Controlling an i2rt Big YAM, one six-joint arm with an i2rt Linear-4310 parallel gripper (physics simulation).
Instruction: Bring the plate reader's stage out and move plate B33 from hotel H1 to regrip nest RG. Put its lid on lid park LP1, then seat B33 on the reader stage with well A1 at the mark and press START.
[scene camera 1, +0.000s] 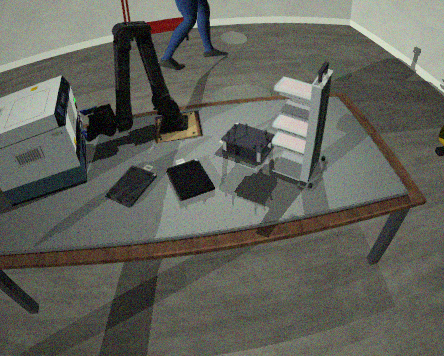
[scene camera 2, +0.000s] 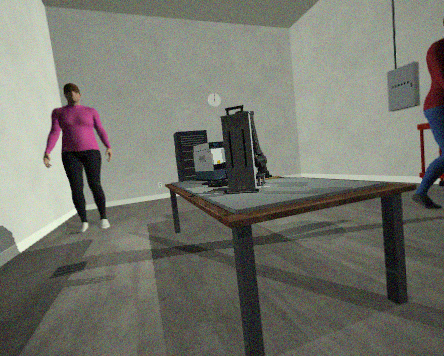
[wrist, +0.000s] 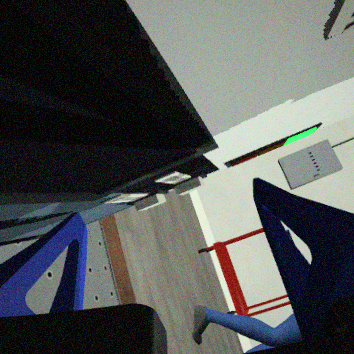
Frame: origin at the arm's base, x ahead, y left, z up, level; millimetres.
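Where they show: gripper, fingertip midpoint: (scene camera 1: 81, 121) (wrist: 165, 204); arm's base at its link origin: (scene camera 1: 174, 125).
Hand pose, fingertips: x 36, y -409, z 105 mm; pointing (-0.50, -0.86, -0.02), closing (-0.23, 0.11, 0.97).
Observation:
Each offset is from my fingertips to the top centre of the thing. "spot": to the spot under its first point.
The plate reader @[161 mm ahead, 153 mm right, 221 mm up] (scene camera 1: 58, 141) (scene camera 2: 208, 160) stands at the table's left end. Its dark front panel @[107 mm ahead, 18 mm left, 29 mm up] (wrist: 88, 105) fills the upper left of the wrist view, with two small labelled buttons (wrist: 172, 178) (wrist: 126, 198) along its lower edge. My gripper (scene camera 1: 83, 123) (wrist: 165, 204) is open and empty, its blue fingers close to the reader's front face. Hotel H1 (scene camera 1: 316, 123) (scene camera 2: 239, 152) stands at the right with three pale lidded plates (scene camera 1: 292, 87) (scene camera 1: 291, 125) (scene camera 1: 289, 142) on its shelves; I cannot read which is B33. A raised dark nest @[152 mm ahead, 700 mm left, 34 mm down] (scene camera 1: 247, 139) stands beside it.
Two flat dark pads @[spot: 319 mm ahead, 273 mm left, 98 mm down] (scene camera 1: 131, 185) @[spot: 306 mm ahead, 482 mm left, 101 mm down] (scene camera 1: 189, 179) lie mid-table, and a third @[spot: 356 mm ahead, 706 mm left, 110 mm down] (scene camera 1: 256, 187) lies before the hotel. The arm's base plate (scene camera 1: 194, 127) sits at the back. A person in blue (scene camera 1: 192, 32) (wrist: 246, 326) walks behind, by a red cart (scene camera 1: 164, 25). Another person in pink (scene camera 2: 77, 152) stands off the far side.

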